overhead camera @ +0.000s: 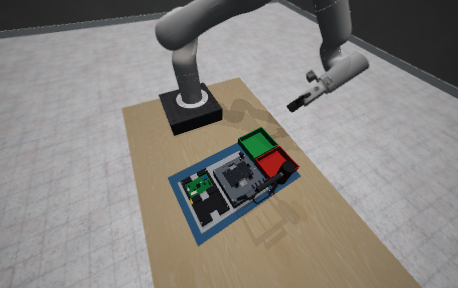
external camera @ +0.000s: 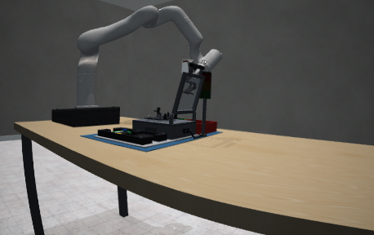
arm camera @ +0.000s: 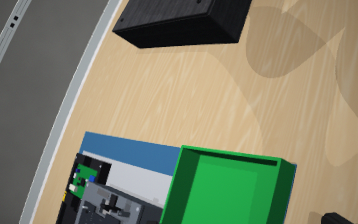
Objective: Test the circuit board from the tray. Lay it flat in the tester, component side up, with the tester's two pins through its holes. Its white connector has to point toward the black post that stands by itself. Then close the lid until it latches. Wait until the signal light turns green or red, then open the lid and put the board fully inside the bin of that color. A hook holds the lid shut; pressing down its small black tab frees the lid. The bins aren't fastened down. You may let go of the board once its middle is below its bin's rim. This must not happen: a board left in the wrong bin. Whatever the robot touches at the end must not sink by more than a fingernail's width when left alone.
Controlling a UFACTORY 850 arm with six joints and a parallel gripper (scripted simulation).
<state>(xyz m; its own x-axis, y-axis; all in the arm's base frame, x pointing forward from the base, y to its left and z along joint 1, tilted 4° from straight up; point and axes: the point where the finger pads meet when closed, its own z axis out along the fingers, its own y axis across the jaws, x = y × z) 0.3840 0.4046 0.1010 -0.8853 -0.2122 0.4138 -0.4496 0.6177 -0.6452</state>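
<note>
Now: hand 51 cm to the left of the green circuit board, 19 cm above it and 14 cm short of it. Also, from my hand: green bin 20 cm below, 15 cm to the right, 2 cm ahead; then red bin 20 cm below, 17 cm ahead, 12 cm to the right; then tester lid 30 cm to the right, 29 cm ahead, 3 cm below.
</note>
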